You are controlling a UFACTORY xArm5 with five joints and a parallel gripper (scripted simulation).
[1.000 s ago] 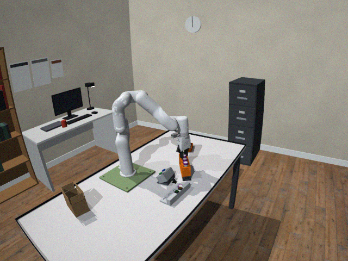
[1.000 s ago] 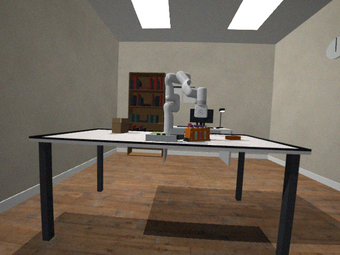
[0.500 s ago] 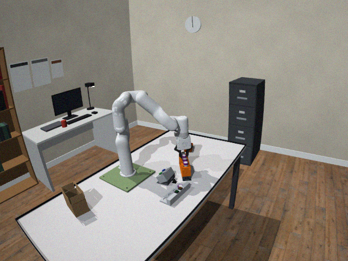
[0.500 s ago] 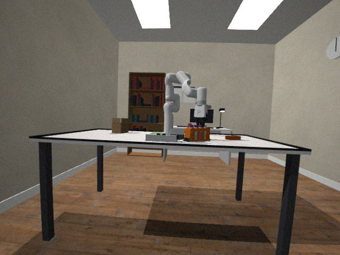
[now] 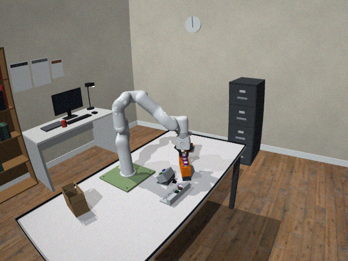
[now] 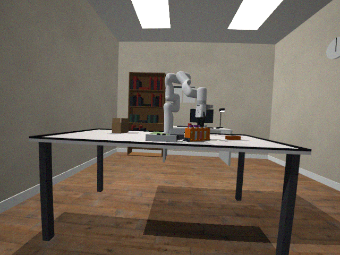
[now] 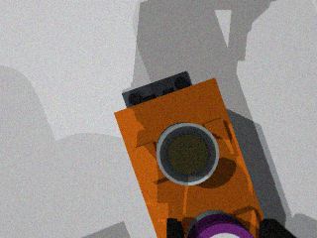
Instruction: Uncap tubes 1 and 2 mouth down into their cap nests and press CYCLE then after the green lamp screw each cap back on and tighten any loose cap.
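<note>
Now: hand 1 cm above the purple cap marked 2. Round my hand: grey key housing: 5 cm behind, 19 cm to the right, 8 cm below; then cap 4: 6 cm ahead, 8 cm to the right, 1 cm below; then blue cycle key: 7 cm behind, 17 cm to the right, 6 cm below.
</note>
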